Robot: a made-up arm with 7 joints.
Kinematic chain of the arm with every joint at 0, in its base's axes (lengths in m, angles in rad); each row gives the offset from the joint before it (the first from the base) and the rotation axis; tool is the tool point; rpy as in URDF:
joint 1: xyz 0 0 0.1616 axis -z
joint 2: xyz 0 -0.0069 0.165 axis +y
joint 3: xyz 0 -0.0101 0.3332 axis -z
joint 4: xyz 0 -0.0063 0.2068 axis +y
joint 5: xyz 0 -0.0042 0.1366 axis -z
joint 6: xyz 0 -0.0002 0.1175 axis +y
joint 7: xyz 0 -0.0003 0.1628 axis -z
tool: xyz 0 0 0 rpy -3.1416 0 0
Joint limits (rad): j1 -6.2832..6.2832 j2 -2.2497..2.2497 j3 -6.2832..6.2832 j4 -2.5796..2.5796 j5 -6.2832..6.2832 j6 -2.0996..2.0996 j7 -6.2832..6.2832
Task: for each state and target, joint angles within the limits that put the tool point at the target. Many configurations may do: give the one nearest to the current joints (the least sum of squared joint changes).
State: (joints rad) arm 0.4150 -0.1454 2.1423 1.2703 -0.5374 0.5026 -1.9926
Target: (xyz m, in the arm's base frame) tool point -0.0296 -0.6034 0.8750
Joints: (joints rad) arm 0.9310 0.7234 1.6738 0.9923 -0.6192 0.3830 -1.9926
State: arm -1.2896 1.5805 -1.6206 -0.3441 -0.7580 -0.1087 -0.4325
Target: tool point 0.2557 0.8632 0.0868
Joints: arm -1.5113 1.7797 -1.6771 -0.4257 -0.7600 -0.1954 -0.4325
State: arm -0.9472 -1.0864 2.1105 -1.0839 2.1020 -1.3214 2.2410
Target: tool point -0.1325 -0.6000 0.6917
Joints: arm -1.4480 -1.3868 2.2665 -1.2655 1.9346 -1.6301 2.2410
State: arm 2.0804 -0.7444 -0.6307 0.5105 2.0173 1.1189 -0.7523
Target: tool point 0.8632 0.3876 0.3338
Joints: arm 2.7809 -1.6269 -0.6239 0.1544 2.1368 0.4372 -0.7523
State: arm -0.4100 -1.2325 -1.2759 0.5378 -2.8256 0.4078 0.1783
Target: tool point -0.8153 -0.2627 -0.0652
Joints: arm -0.3845 -2.0066 -1.3410 0.3474 -2.7927 0.4212 0.1783
